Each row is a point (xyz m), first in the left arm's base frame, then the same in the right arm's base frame.
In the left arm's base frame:
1: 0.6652 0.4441 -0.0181
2: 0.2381 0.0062 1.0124
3: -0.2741 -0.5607 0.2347
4: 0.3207 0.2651 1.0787
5: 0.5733 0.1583 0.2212
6: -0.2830 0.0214 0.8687
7: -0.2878 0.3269 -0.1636
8: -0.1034 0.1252 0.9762
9: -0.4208 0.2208 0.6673
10: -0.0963 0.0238 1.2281
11: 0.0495 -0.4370 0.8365
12: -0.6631 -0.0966 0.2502
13: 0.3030 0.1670 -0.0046
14: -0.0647 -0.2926 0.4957
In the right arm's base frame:
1: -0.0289 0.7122 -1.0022
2: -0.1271 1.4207 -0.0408
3: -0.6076 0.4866 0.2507
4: -0.1045 1.6001 -0.2542
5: 0.0035 0.7879 -0.6273
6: -0.6512 1.3222 0.0488
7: -0.9275 0.5650 -0.6648
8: -0.4884 1.4594 -0.0475
9: -0.8714 1.2469 -0.1637
10: -0.4083 1.6310 0.1473
11: -0.2220 1.0608 0.3119
12: -1.0949 0.7383 -0.0065
13: -0.2966 0.6047 -0.6488
14: -0.4313 0.8361 0.0758

